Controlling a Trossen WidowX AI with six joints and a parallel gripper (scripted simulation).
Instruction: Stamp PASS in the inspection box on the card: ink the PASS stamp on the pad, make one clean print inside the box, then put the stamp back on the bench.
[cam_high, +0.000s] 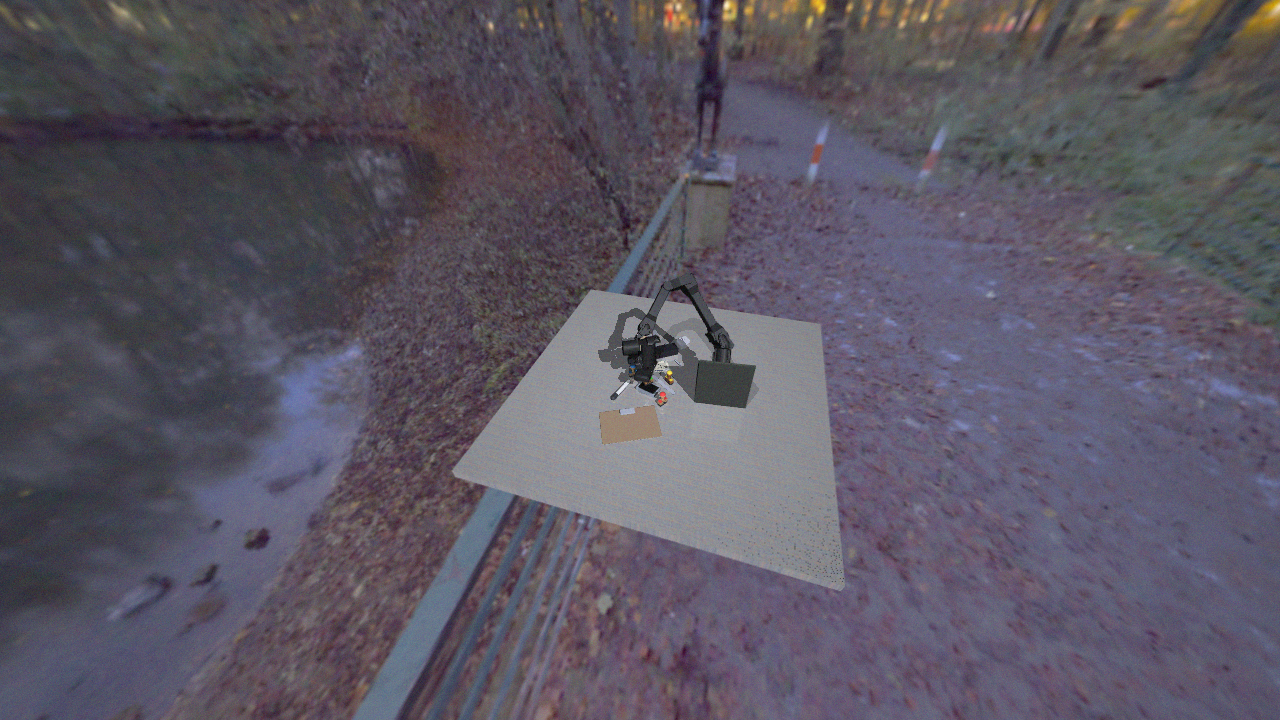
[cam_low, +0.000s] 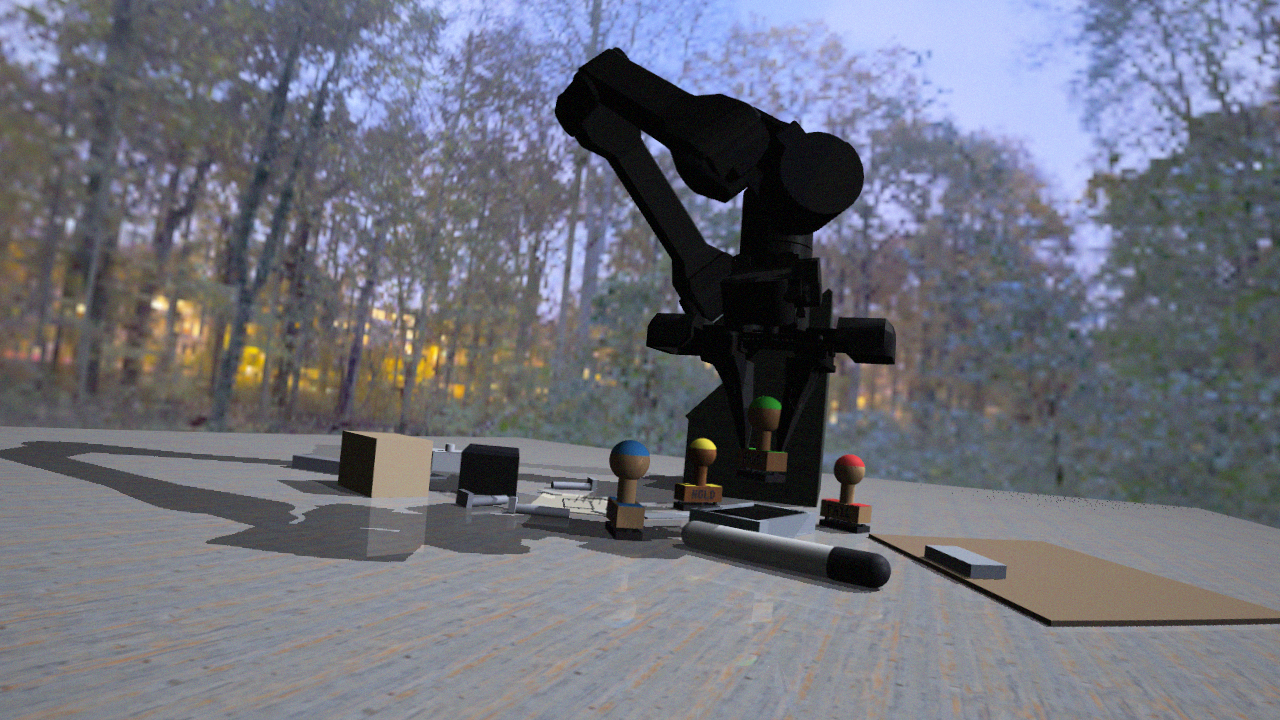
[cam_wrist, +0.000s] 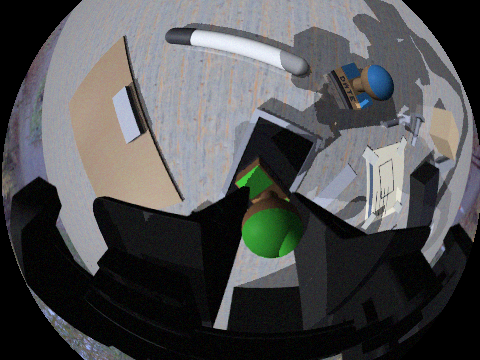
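Now: gripper tip 6 cm above the ink pad. From my gripper tip the other things lie so: yellow-topped hold stamp (8 cm behind, 7 cm to the right, 4 cm below); green-topped stamp (right at my gripper tip); red-topped fail stamp (8 cm behind, 6 cm to the left, 4 cm below).
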